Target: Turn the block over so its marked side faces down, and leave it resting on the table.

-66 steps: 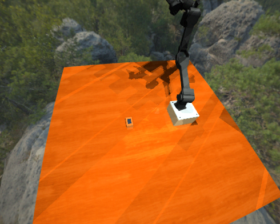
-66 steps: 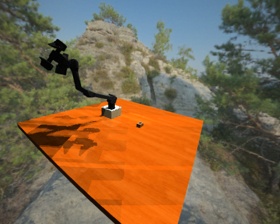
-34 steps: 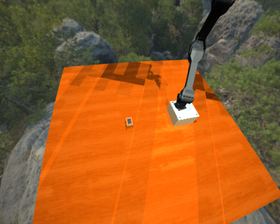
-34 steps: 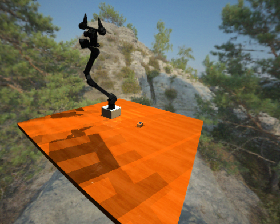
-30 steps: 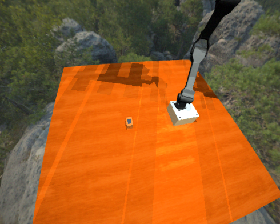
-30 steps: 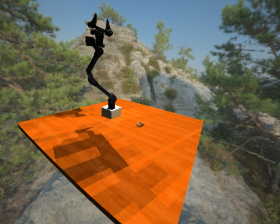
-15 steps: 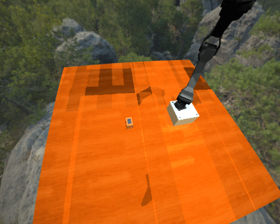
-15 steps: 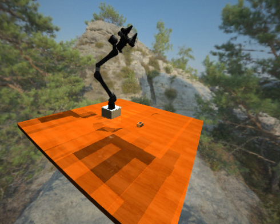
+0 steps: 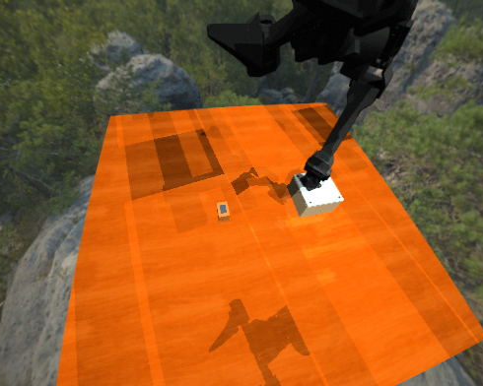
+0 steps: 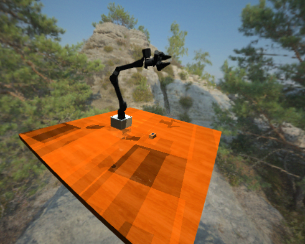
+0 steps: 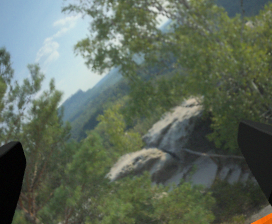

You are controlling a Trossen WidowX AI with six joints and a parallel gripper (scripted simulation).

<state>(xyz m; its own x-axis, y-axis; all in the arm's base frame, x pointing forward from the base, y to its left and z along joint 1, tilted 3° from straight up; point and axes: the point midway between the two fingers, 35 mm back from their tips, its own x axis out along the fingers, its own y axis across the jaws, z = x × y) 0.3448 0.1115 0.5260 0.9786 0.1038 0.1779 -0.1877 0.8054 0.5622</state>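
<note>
My gripper tip is now 600 mm above the block, 130 mm to the left of it and 40 mm past it.
</note>
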